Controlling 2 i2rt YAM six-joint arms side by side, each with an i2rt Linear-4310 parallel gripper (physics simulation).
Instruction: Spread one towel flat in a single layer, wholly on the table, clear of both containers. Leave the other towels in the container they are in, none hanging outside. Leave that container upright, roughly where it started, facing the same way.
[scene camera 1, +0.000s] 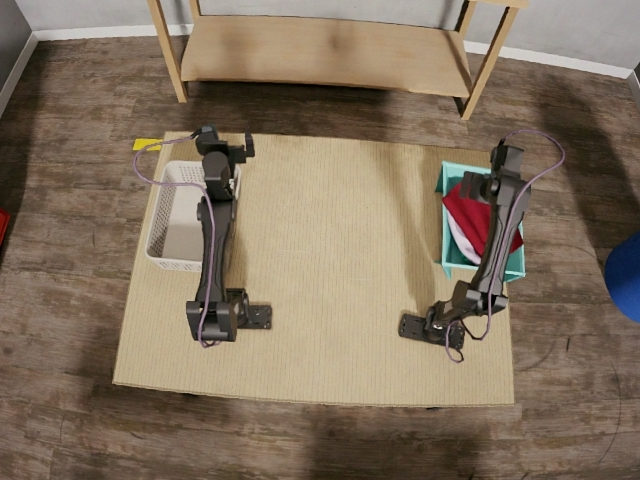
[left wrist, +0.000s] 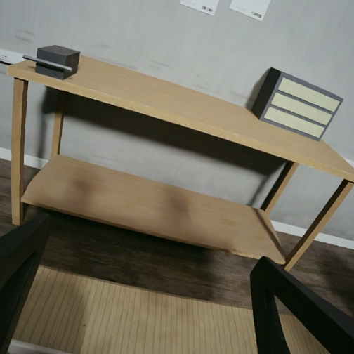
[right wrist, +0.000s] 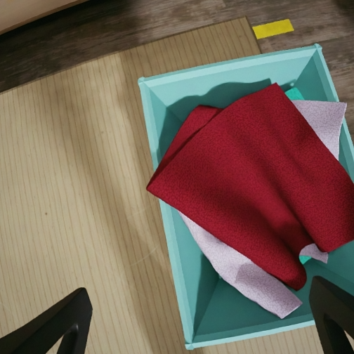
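A teal bin (scene camera 1: 444, 242) (right wrist: 173, 260) stands upright at the right of the table (scene camera 1: 330, 335). In it lie a crumpled red towel (scene camera 1: 473, 217) (right wrist: 250, 170) on top, a pale lilac towel (scene camera 1: 461, 236) (right wrist: 240, 280) under it, and green cloth (right wrist: 294, 93) below, mostly hidden. One red corner reaches the bin's left rim. A white perforated basket (scene camera 1: 178, 265) at the left looks empty, partly hidden by the left arm. My right gripper (scene camera 1: 471, 187) (right wrist: 197, 295) is open above the bin, apart from the towels. My left gripper (scene camera 1: 227, 138) (left wrist: 160, 247) is open beyond the basket.
A wooden shelf unit (scene camera 1: 166, 51) (left wrist: 19, 150) stands behind the table. In the left wrist view a dark box (left wrist: 57, 60) and a drawer unit (left wrist: 300, 107) sit on its top. A blue round object (scene camera 1: 628, 279) stands on the floor at the right.
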